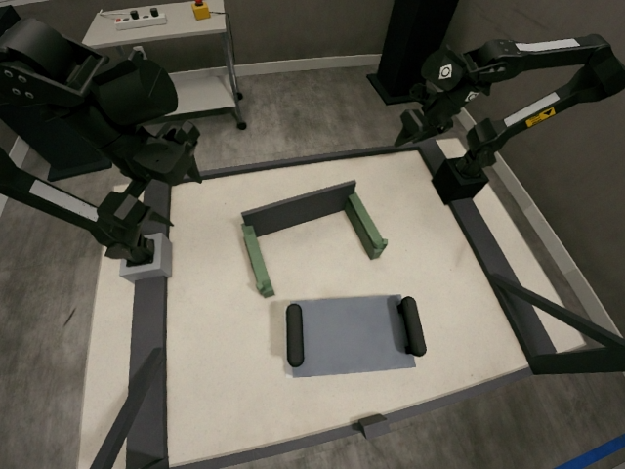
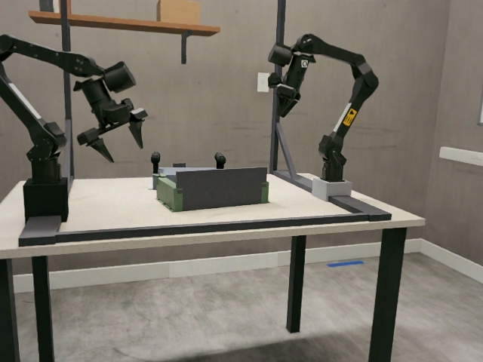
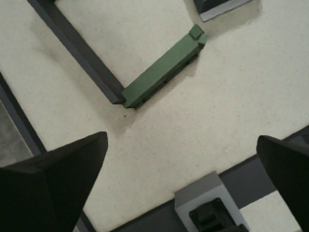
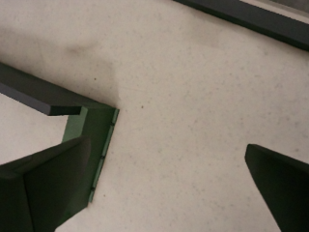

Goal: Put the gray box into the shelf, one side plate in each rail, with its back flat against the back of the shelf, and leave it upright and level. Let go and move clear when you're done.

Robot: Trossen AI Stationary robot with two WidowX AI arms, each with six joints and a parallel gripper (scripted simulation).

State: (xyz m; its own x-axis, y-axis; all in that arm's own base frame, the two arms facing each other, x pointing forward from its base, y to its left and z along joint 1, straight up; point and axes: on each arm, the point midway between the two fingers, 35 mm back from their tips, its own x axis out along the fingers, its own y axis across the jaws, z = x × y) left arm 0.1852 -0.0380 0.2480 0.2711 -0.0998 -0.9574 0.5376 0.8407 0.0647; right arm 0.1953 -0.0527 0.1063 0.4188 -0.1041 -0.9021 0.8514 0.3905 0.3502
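Now: the gray box 38 cm behind my right hand, 29 cm to the left of it and 15 cm below it. Also, from my right hand: dark frame bar: 17 cm ahead, 25 cm to the left, 20 cm below; then dark back wall: 5 cm behind, 31 cm to the left, 13 cm below.
My left gripper is now 270 mm past the gray box, 260 mm above it and 250 mm to the left of it. Also, from my left hand: dark frame bar (300 mm to the right, 300 mm below, 290 mm ahead); then dark back wall (240 mm to the right, 230 mm below, 70 mm ahead).
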